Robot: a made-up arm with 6 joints.
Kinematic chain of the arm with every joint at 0, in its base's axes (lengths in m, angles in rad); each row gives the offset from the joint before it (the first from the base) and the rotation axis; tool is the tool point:
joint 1: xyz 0 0 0.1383 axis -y
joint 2: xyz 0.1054 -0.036 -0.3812 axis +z
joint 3: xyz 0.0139 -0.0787 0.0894 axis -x
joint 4: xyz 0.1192 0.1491 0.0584 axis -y
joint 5: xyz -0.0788 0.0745 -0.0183 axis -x
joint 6: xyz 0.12 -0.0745 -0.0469 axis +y
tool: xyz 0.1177 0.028 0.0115
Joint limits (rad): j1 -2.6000..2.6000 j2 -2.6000..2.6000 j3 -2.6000..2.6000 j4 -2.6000..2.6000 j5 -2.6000..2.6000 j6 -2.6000..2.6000
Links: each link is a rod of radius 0.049 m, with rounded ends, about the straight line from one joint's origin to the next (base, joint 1, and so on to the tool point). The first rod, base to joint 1, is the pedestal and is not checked.
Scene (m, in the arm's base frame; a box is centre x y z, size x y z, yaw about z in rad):
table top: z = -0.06
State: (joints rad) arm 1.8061 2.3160 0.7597 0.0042 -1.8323 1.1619
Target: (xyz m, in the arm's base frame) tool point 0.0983 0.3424 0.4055
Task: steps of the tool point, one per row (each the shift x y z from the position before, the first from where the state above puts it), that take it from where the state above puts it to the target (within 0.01 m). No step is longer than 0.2 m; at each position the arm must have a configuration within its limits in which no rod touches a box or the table.
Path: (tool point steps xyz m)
1: -0.0339 0.0841 0.0626
2: -0.0577 0.0920 0.0764
3: -0.0907 0.0855 0.0836
4: -0.1271 0.0647 0.0768
5: -0.1568 0.0317 0.0528

